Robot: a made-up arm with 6 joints.
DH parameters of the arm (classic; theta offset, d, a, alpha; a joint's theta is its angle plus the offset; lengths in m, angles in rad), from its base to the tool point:
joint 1: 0 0.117 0 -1.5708
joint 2: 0.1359 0 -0.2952 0
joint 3: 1.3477 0 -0.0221 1.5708
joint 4: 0 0.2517 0 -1.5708
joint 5: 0 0 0 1.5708
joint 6: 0 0.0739 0 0
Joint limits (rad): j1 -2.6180..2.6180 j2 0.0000..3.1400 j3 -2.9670..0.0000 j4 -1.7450..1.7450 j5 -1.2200..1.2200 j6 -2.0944..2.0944
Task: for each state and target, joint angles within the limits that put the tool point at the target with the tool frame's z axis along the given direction. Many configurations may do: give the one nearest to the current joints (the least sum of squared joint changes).
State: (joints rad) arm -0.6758 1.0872 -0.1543 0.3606 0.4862 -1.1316
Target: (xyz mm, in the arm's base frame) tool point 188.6 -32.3 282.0 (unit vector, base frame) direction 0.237 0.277 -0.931
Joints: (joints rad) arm -0.2992 1.2028 -0.8148 0.3765 1.1437 -1.1316
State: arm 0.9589 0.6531 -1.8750 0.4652 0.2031 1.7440
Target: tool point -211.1 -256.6 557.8 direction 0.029 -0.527 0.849
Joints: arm 0.7956 0.3140 -1.8645 0.9168 -0.5132 1.7440
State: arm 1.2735 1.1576 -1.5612 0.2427 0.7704 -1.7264
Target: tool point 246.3 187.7 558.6 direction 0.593 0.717 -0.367
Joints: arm 0.5871 1.6645 -2.2898 0.3025 1.1217 -1.7264
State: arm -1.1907 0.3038 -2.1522 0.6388 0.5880 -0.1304
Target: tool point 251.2 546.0 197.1 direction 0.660 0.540 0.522
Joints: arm -1.9513 0.0019 -2.9650 0.7398 0.6582 -0.1304
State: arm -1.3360 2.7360 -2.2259 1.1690 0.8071 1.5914
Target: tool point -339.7 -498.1 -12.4 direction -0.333 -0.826 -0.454
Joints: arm -2.1954 3.1371 -2.7342 0.9173 0.2716 1.5914
